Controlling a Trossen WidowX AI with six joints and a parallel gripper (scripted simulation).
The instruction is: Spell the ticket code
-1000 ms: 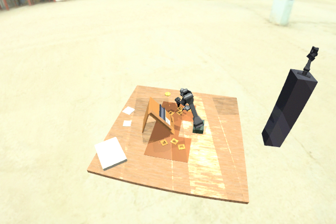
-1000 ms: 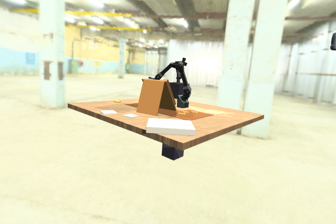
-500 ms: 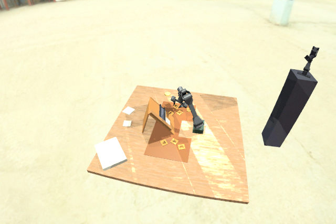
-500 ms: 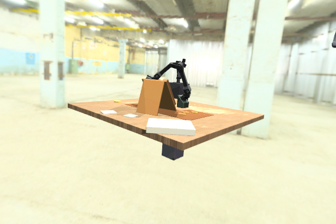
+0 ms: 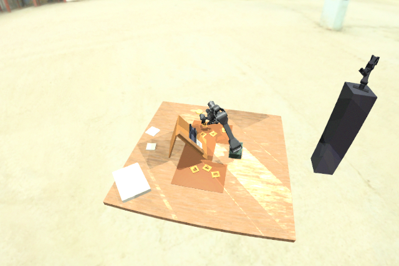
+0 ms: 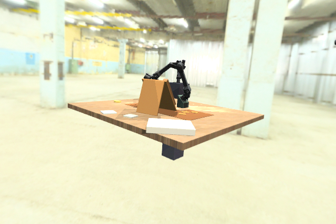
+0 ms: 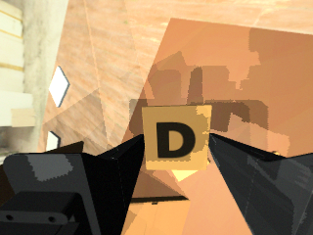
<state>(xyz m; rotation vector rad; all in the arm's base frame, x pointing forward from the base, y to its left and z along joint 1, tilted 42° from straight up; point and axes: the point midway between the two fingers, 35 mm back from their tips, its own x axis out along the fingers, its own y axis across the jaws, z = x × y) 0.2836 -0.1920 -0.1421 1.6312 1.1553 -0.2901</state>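
My gripper tip is 260 mm to the right of the white ticket, 10 mm past it and 10 mm above it. Round my gripper tip: yellow disc 290 mm to the right, 110 mm ahead, 80 mm below; brown mat 240 mm to the left, 100 mm behind, 90 mm below; yellow letter tile right at my gripper tip.
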